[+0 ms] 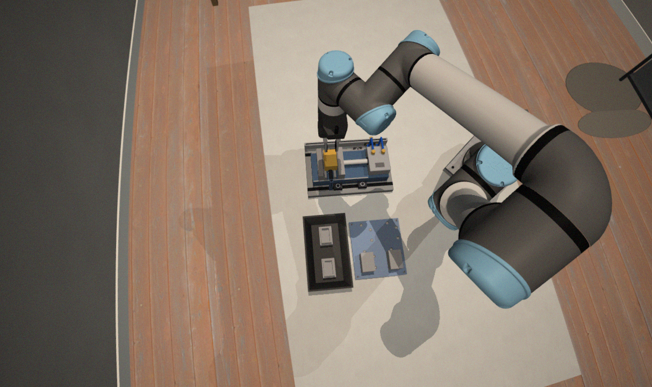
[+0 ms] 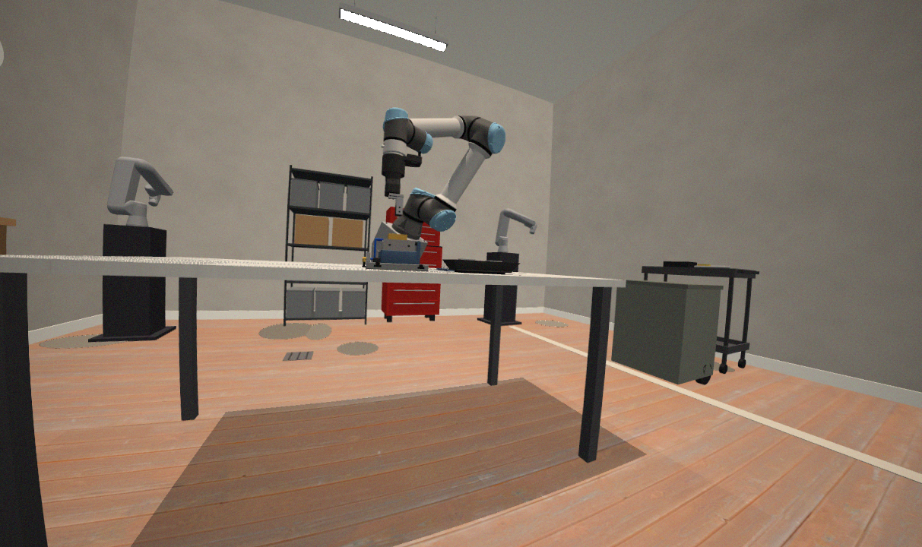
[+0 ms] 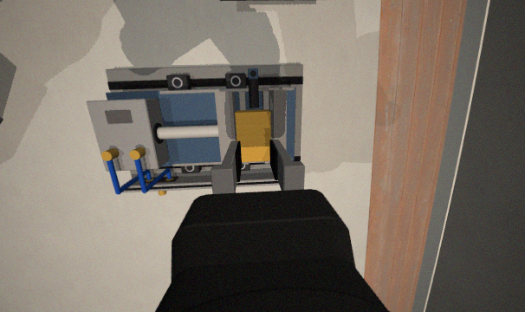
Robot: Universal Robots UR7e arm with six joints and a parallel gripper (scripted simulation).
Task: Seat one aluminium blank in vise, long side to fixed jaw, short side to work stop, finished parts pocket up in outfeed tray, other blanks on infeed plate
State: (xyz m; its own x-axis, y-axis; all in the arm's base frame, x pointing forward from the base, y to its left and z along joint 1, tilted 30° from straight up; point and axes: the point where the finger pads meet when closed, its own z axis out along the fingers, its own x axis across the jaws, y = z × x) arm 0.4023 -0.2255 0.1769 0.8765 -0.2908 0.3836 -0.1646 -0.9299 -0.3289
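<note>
Now: the brass blank 10 cm below my hand. The rest, counted from my hand: black work stop rod 1 cm ahead, 5 cm to the left, 11 cm below; moving jaw 3 cm behind, 1 cm to the left, 12 cm below; fixed jaw 3 cm ahead, 12 cm below.
</note>
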